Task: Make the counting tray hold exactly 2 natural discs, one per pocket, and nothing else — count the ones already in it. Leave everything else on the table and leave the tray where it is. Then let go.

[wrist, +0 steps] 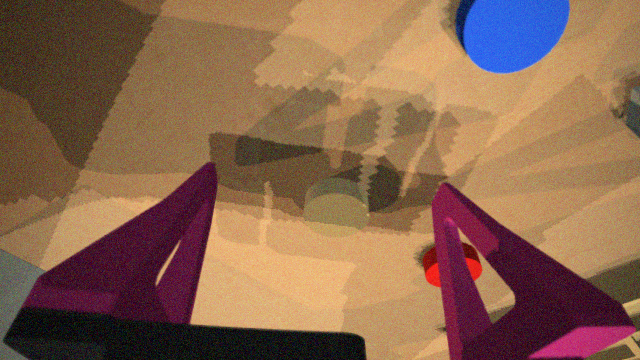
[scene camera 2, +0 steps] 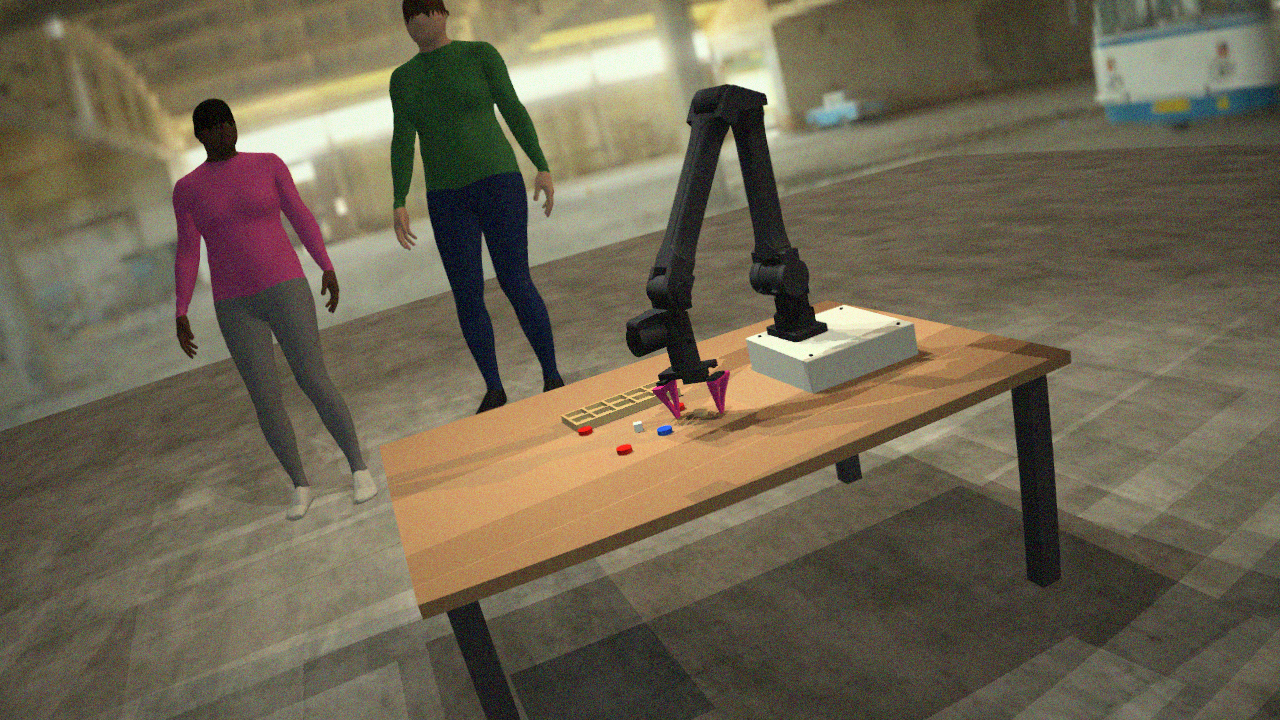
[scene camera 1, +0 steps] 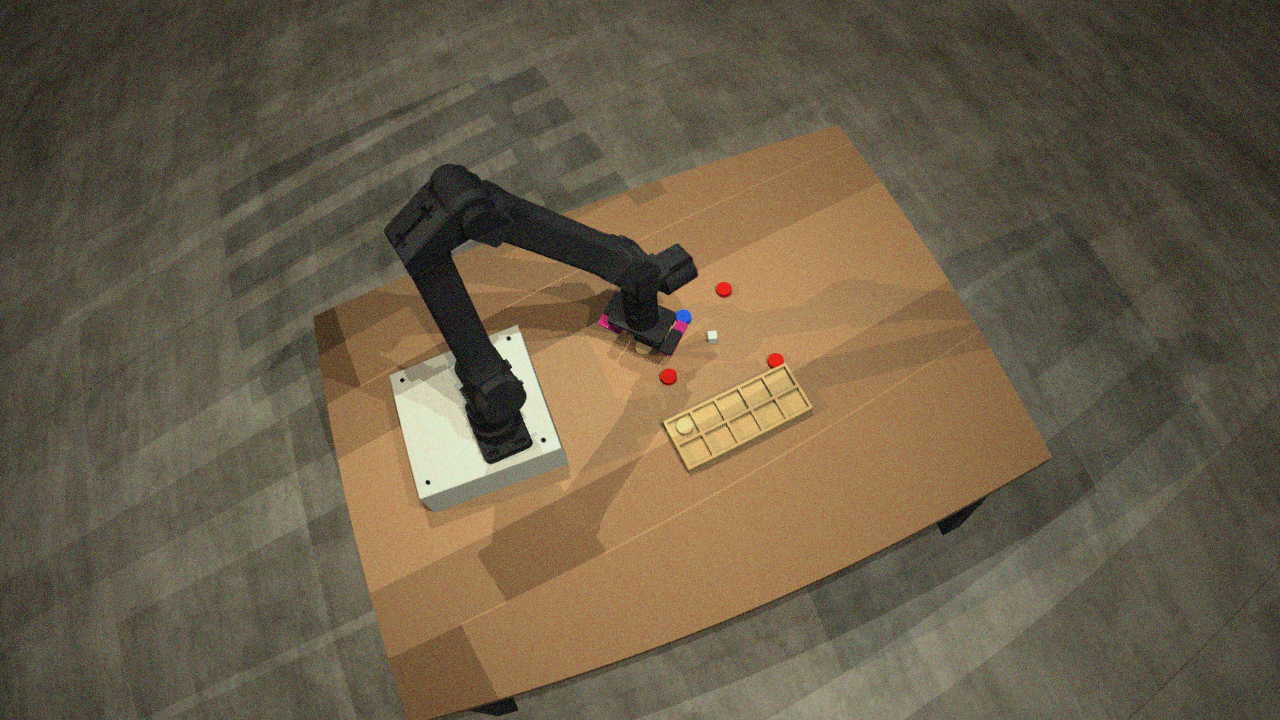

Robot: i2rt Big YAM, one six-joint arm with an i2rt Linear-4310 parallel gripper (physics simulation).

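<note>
The counting tray (scene camera 1: 750, 438) (scene camera 2: 617, 415) holds one natural disc (scene camera 1: 684, 425) in a corner pocket at its end nearest the robot base; no other disc shows in it. Another natural disc (scene camera 1: 642, 349) (wrist: 336, 212) lies flat on the table, partly covered by the gripper in scene camera 1. My gripper (scene camera 1: 642, 334) (scene camera 2: 699, 415) (wrist: 330, 183) is open and empty, pointing down low over the table. In the wrist view this loose disc appears between the two magenta fingers, slightly nearer the bottom edge than their tips.
A blue disc (scene camera 1: 683, 317) (scene camera 2: 664, 430) (wrist: 515, 35) lies beside the gripper. A small white cube (scene camera 1: 712, 337) (scene camera 2: 638, 427) is farther out. Red discs lie beyond the cube (scene camera 1: 724, 289) (scene camera 2: 623, 449), near the tray's far end (scene camera 1: 775, 360) (scene camera 2: 585, 431), and between gripper and tray (scene camera 1: 668, 377) (wrist: 472, 265).
</note>
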